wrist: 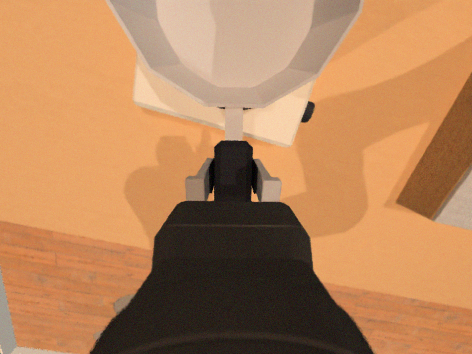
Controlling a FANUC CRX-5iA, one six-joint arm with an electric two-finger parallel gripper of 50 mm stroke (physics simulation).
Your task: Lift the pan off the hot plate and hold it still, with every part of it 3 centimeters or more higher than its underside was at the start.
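Places are measured from the arm's base along level axes (x right, y ahead, z up), in metres.
Where they show: gripper, fingertip midpoint: (pixel 233 169).
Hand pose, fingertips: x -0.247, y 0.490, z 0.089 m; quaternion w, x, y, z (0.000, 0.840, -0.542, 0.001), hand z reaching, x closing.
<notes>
After its pixels a point has its place.
The pan (pixel 240 45) {x -0.139, y 0.532, z 0.052 m} is light grey with an angular rim and is cut off by the top of the view. Its black handle (pixel 233 160) {x -0.236, y 0.494, z 0.104 m} points down the view, joined to the pan by a short light neck. My gripper (pixel 233 169) {x -0.247, y 0.490, z 0.089 m} is shut on the handle, with one finger pressed against each side. The hot plate (pixel 272 122) {x -0.183, y 0.456, z -0.007 m}, a cream slab with a black knob (pixel 308 111) {x -0.145, y 0.413, z -0.020 m}, shows below the pan and looks smaller and lower, with the pan raised above it. Much of the hot plate is hidden by the pan. The gap's exact height cannot be read from this view.
The hot plate stands on an orange table top (pixel 60 150) {x -0.390, y 0.774, z -0.070 m}. A brown wooden edge (pixel 435 165) {x -0.116, y 0.146, z -0.040 m} with a grey surface beside it is at the right. A wood plank floor (pixel 55 265) shows past the table's edge at the lower left. Arm shadows fall across the table.
</notes>
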